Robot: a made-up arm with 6 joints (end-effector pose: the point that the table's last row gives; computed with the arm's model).
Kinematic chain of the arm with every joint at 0, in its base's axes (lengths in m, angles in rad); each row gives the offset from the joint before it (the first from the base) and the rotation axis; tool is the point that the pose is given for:
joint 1: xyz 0 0 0.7 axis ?
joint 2: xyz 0.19 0 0 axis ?
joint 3: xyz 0 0 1.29 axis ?
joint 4: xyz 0 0 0.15 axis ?
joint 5: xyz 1.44 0 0 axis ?
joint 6: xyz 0.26 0 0 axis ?
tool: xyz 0 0 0
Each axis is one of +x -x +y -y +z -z.
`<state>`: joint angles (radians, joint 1 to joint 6).
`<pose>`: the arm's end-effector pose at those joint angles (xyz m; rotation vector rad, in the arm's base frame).
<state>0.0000 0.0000 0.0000 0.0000 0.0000 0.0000</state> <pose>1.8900 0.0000 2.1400 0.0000 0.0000 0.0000</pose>
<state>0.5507 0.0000 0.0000 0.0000 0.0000 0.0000</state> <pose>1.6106 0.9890 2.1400 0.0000 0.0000 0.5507</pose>
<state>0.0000 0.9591 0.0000 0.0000 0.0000 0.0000</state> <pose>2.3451 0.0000 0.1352 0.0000 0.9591 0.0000</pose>
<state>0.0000 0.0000 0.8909 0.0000 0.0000 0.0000</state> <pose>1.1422 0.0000 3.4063 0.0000 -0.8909 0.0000</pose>
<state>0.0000 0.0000 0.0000 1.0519 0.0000 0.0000</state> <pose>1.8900 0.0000 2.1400 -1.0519 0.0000 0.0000</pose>
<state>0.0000 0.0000 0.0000 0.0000 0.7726 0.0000</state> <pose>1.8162 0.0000 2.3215 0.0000 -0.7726 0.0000</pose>
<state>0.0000 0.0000 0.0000 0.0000 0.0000 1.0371</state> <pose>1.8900 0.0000 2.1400 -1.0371 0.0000 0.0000</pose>
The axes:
joint 1: +z
joint 2: +y
joint 3: -y
joint 4: -x
joint 5: -y
joint 6: -x

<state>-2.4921 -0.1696 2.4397 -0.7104 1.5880 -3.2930</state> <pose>1.0449 1.0064 2.4010 0.1379 1.2217 1.1424</pose>
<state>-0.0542 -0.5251 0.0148 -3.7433 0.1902 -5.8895</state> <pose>0.9413 -0.0232 2.7816 -2.9211 -0.1337 -0.5553</pose>
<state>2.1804 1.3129 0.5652 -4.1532 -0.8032 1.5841</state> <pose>-1.4703 2.3824 0.1099 1.5986 1.6511 0.5958</pose>
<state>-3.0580 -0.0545 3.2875 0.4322 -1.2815 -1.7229</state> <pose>1.3658 0.2192 1.7614 -1.5327 -1.1953 -0.4636</pose>
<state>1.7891 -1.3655 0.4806 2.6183 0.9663 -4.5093</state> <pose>0.2141 -1.4588 2.5006 1.4892 1.0889 2.4174</pose>
